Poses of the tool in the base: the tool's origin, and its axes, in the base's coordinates. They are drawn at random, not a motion.
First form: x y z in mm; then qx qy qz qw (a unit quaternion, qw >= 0).
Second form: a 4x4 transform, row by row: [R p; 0 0 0 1], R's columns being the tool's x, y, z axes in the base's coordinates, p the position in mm. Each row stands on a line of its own. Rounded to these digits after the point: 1 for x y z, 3 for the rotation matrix.
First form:
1: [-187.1 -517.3 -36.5 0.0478 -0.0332 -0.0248 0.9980]
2: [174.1 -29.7 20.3 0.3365 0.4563 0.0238 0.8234]
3: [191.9 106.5 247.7 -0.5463 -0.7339 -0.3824 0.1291]
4: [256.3 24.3 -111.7 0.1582 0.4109 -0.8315 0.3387]
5: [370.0 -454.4 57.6 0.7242 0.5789 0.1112 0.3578]
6: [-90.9 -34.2 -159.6 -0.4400 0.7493 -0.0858 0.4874]
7: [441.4 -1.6 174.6 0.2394 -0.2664 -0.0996 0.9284]
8: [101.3 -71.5 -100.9 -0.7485 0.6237 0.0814 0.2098]
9: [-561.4 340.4 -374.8 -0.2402 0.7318 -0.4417 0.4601]
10: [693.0 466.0 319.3 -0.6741 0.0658 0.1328 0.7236]
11: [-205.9 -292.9 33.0 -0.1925 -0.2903 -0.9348 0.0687]
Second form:
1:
0.997 0.046 -0.069 -187.1
-0.053 0.994 -0.094 -517.3
0.064 0.097 0.993 -36.5
0 0 0 1

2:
0.582 0.268 0.767 174.1
0.346 0.772 -0.532 -29.7
-0.735 0.576 0.357 20.3
0 0 0 1

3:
-0.370 0.901 0.228 191.9
0.703 0.111 0.702 106.5
0.607 0.420 -0.674 247.7
0 0 0 1

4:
-0.721 0.693 0.015 256.3
-0.433 -0.433 -0.791 24.3
-0.541 -0.576 0.612 -111.7
0 0 0 1

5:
0.305 0.759 0.575 370.0
0.918 -0.074 -0.389 -454.4
-0.253 0.647 -0.719 57.6
0 0 0 1

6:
-0.138 -0.576 0.806 -90.9
-0.743 0.598 0.300 -34.2
-0.655 -0.558 -0.510 -159.6
0 0 0 1

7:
0.838 0.057 -0.542 441.4
-0.312 0.866 -0.391 -1.6
0.447 0.498 0.743 174.6
0 0 0 1

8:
0.209 -0.968 0.140 101.3
-0.900 -0.134 0.416 -71.5
-0.384 -0.213 -0.899 -100.9
0 0 0 1

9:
-0.461 0.055 0.886 -561.4
-0.758 0.494 -0.425 340.4
-0.461 -0.867 -0.186 -374.8
0 0 0 1

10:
0.956 -0.281 -0.084 693.0
0.103 0.056 0.993 466.0
-0.274 -0.958 0.082 319.3
0 0 0 1

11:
-0.916 0.240 0.320 -205.9
-0.017 -0.822 0.569 -292.9
0.400 0.516 0.757 33.0
0 0 0 1

